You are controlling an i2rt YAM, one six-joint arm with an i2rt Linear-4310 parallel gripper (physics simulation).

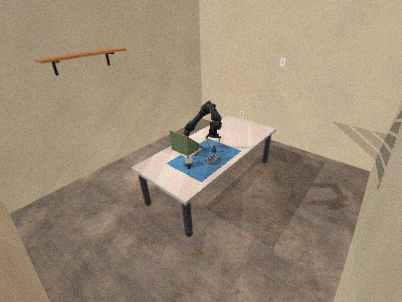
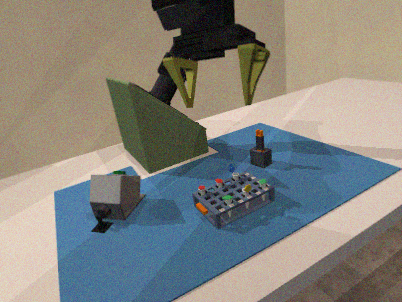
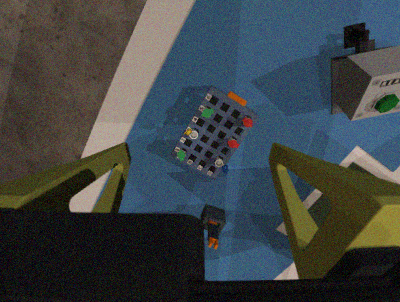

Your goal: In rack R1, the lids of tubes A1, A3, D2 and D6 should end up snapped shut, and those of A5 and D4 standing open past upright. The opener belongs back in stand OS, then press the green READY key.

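Frame: origin at the arm's base, x ahead, y left, z up, level; metres.
Seen in the pictures: gripper, fingertip midpoint: point(image 1: 213, 144) point(image 2: 217, 106) point(image 3: 199, 150); arm's base, link origin: point(image 1: 184, 136) point(image 2: 157, 103).
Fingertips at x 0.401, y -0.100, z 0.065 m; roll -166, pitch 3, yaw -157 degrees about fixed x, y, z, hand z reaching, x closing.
Observation:
Pixels of each thing's top centre, then the offset from my fingertips to it. "pt": a spot on its surface instead. Level surfaces: height alone.
- Rack R1, top centre: point(image 3: 215, 140) point(image 2: 229, 177) point(image 1: 212, 155) 0.030 m back, 0.032 m left, 0.146 m down
- yellow lid, top centre: point(image 3: 188, 134) point(image 2: 247, 183) 0.009 m ahead, 0.038 m left, 0.146 m down
- blue lid, top centre: point(image 3: 224, 169) point(image 2: 232, 167) 0.063 m back, 0.069 m left, 0.150 m down
- dark opener, top centre: point(image 3: 213, 246) point(image 2: 259, 130) 0.099 m back, 0.190 m left, 0.119 m down
- green READY key, top centre: point(image 2: 110, 170) 0.198 m back, 0.127 m right, 0.120 m down
- grey box, surface spot: point(image 3: 350, 87) pt 0.168 m back, 0.109 m right, 0.158 m down
- mat, surface height: 0.204 m down
- black fixture, surface spot: point(image 3: 356, 35) point(image 2: 102, 222) pt 0.155 m back, 0.179 m right, 0.194 m down
Rack R1 point(image 2: 218, 223) stands on the mat, its labels too small to read. Two red lids point(image 2: 202, 188) point(image 3: 247, 122) and two green lids point(image 2: 227, 198) point(image 3: 207, 113) lie over their tubes; whether they are snapped is unclear. A yellow lid point(image 2: 247, 188) point(image 3: 188, 132) and a blue lid point(image 2: 231, 168) point(image 3: 225, 169) stand open beside white tube mouths. The dark opener point(image 2: 259, 141) with orange tip is upright in its stand point(image 2: 261, 158) point(image 3: 214, 214). The green READY key point(image 2: 119, 172) point(image 3: 387, 103) tops a grey box point(image 2: 107, 195) point(image 3: 350, 87). My gripper point(image 1: 213, 142) point(image 2: 219, 105) point(image 3: 199, 150) is open and empty, high above the mat.
A tall green wedge-shaped block point(image 1: 183, 143) point(image 2: 155, 135) stands behind the mat point(image 1: 200, 172) point(image 2: 150, 260), between the grey box and the arm. A black fixture point(image 2: 102, 226) point(image 3: 356, 35) sits beside the box. The table's front edge runs along the mat's side.

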